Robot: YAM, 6 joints.
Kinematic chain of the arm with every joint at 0, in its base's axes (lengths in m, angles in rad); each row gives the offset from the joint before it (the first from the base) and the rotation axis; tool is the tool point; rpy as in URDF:
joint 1: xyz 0 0 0.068 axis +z
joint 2: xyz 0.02 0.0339 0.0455 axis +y
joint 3: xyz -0.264 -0.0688 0 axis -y
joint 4: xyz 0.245 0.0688 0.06 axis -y
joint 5: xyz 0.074 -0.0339 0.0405 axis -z
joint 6: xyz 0.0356 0 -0.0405 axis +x
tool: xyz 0 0 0 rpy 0 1.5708 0
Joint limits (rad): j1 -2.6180..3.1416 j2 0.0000..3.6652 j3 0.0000..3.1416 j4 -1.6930..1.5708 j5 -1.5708..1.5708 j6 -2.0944..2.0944
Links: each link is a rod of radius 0.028 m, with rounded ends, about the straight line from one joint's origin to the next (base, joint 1, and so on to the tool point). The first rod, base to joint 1, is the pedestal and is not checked.
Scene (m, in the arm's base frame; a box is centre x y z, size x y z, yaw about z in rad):
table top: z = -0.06
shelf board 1: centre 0.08 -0.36 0 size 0.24 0.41 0.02 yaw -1.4
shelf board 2: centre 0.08 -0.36 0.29 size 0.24 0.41 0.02 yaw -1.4
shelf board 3: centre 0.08 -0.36 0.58 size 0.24 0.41 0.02 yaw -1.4
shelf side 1: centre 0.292 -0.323 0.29 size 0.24 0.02 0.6 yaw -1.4
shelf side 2: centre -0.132 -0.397 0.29 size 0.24 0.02 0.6 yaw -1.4
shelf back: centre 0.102 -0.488 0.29 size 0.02 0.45 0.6 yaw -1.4
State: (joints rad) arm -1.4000 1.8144 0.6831 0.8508 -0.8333 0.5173
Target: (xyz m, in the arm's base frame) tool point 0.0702 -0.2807 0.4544
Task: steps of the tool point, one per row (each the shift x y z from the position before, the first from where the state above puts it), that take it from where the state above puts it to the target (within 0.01 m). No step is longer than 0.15 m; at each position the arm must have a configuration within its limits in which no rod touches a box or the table.
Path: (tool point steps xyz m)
1: -0.0108 0.0546 0.0227
2: -0.0100 0.0563 0.0072
3: -0.0086 0.0536 -0.0081
4: -0.0070 0.0468 -0.0218
5: 0.0042 -0.0385 0.0984
6: -0.0009 -0.0025 0.1078
7: -0.0073 0.0353 0.1018
8: 0.0121 -0.0770 0.0103
9: 0.0154 -0.0823 -0.0103

